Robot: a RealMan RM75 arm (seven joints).
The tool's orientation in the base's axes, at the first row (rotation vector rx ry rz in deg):
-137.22, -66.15, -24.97
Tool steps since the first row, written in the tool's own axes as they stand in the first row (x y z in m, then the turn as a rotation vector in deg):
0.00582, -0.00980, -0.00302, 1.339, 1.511, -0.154
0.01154, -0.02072, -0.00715, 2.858, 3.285, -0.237
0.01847, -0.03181, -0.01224, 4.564, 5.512, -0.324
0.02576, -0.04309, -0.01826, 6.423, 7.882, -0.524
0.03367, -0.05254, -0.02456, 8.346, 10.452, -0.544
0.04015, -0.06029, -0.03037, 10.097, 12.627, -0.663
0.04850, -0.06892, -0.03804, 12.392, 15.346, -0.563
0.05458, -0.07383, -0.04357, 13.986, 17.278, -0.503
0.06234, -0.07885, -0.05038, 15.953, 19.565, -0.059
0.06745, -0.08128, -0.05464, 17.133, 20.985, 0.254
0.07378, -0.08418, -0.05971, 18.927, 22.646, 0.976
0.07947, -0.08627, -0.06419, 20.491, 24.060, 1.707
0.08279, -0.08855, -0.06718, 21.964, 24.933, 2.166
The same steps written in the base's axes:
-0.00455, 0.00766, 0.00772, 1.992, -0.038, 0.364
-0.01015, 0.01530, 0.01662, 4.306, -0.067, 0.683
-0.01524, 0.02334, 0.02694, 7.093, -0.225, 0.977
-0.02035, 0.03123, 0.03827, 10.075, -0.421, 1.401
-0.02366, 0.03837, 0.04965, 13.271, -0.593, 1.651
-0.02643, 0.04389, 0.05953, 16.041, -0.710, 2.006
-0.02894, 0.05016, 0.07208, 19.589, -0.658, 2.286
-0.02968, 0.05400, 0.08082, 22.087, -0.651, 2.478
-0.02960, 0.05833, 0.09145, 25.125, -0.398, 2.425
-0.02883, 0.06082, 0.09804, 26.990, -0.249, 2.340
-0.02778, 0.06395, 0.10599, 29.451, 0.381, 2.129
-0.02641, 0.06651, 0.11295, 31.578, 1.000, 1.866
-0.02649, 0.06840, 0.11759, 33.198, 1.719, 1.930

